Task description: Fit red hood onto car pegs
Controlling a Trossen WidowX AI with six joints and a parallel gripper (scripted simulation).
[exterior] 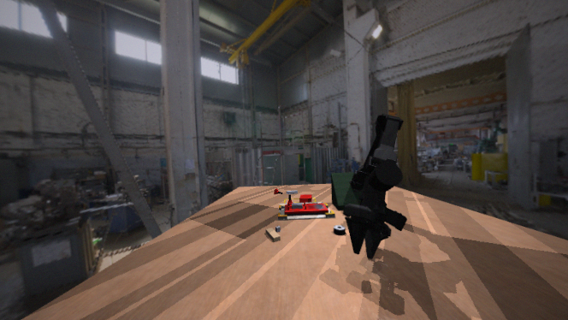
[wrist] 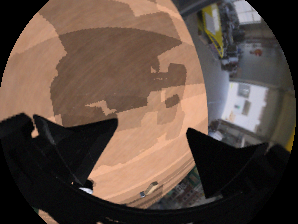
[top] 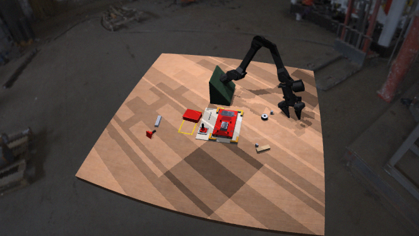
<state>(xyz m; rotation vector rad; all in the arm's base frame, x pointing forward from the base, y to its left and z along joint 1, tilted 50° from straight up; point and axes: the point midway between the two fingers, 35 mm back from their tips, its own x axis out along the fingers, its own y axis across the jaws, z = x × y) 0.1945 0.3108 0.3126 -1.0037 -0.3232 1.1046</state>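
The red hood lies 50 mm ahead of my gripper tip, 600 mm to the right of it and 10 mm below it. Round my gripper tip: wooden block 230 mm ahead, 180 mm to the right, 20 mm below; grey engine block 120 mm ahead, 400 mm to the right; black wheel 10 mm behind, 180 mm to the right, 20 mm below.
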